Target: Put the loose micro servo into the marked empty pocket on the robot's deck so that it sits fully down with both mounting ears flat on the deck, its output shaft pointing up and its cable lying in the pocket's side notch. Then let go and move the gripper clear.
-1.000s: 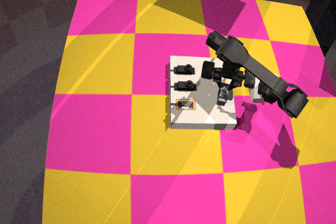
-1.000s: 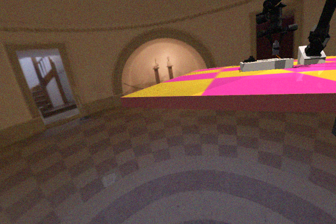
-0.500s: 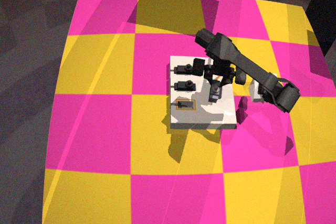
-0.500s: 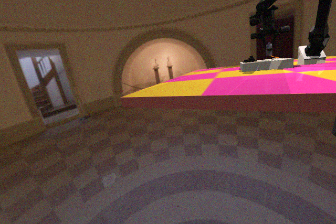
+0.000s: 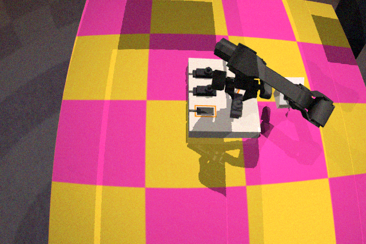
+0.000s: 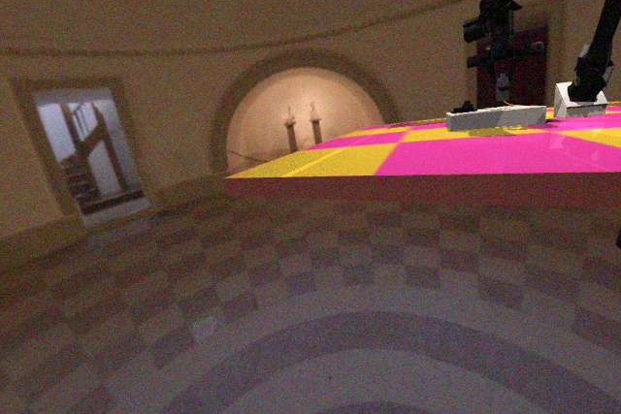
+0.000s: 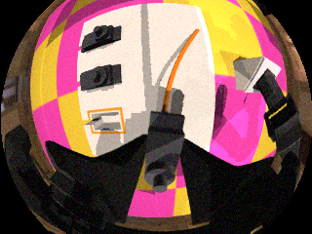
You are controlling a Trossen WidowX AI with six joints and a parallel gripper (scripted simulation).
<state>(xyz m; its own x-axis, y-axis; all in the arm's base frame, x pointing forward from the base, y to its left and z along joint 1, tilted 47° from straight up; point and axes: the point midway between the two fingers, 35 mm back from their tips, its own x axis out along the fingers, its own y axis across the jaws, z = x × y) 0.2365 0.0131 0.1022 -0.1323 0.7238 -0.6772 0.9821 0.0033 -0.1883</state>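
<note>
Now: gripper tip 1 cm past the white deck, 7 cm to the left of it and 10 cm above it.
</note>
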